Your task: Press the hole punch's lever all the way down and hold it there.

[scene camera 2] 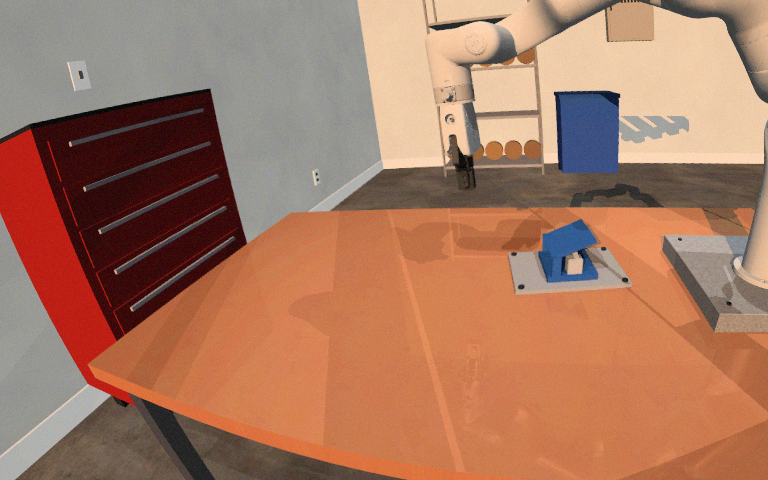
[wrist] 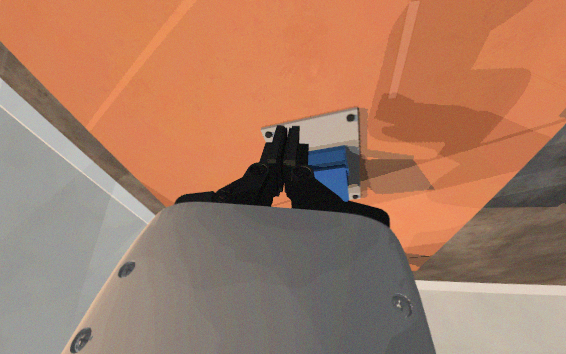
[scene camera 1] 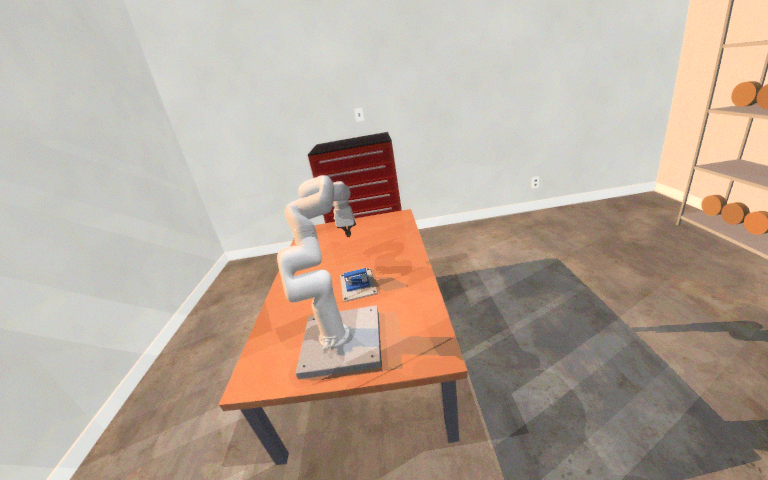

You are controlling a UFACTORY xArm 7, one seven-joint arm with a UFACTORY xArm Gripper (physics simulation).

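Places are measured from the arm's base along level axes (x right, y ahead, z up), in millimetres.
Pixels of known places: gripper, fingertip midpoint: [scene camera 2: 467, 189] [wrist: 288, 142] [scene camera 1: 348, 236]; arm's base at its link origin: [scene camera 2: 765, 274] [scene camera 1: 334, 336].
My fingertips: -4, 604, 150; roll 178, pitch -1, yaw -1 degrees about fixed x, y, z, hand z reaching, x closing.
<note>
Ahead of a thing's pixels: the offset from my fingertips to its top centre, as dx, dy, dz. "spot": to the spot under its first point. Level surfaces: height alone.
A blue hole punch @[spot: +43, -254, -172] [scene camera 1: 356, 288] [scene camera 2: 570, 276] [wrist: 327, 157] sits on a pale grey plate @[+40, -200, -174] [scene camera 1: 360, 296] [scene camera 2: 529, 284] [wrist: 332, 127] with dark bolts at its corners. In the second scene view its flat blue lever @[+40, -200, -93] [scene camera 2: 569, 238] is tilted up, its raised end towards the arm's base side. A small cream block @[spot: -12, -213, -147] [scene camera 2: 573, 265] shows under the lever. My gripper [scene camera 1: 347, 233] [scene camera 2: 467, 186] [wrist: 288, 142] is shut and empty. It hangs in the air above the table, well apart from the punch. In the wrist view my fingers and housing hide part of the punch and plate.
The orange table @[dz -186] [scene camera 1: 396, 226] [scene camera 2: 226, 350] [wrist: 200, 75] carries the arm's grey base plate [scene camera 1: 362, 362] [scene camera 2: 693, 291]. A red drawer cabinet [scene camera 1: 368, 175] [scene camera 2: 135, 164] stands past the table's end. A shelf rack [scene camera 2: 538, 135] and a blue cabinet [scene camera 2: 587, 133] stand by the far wall.
</note>
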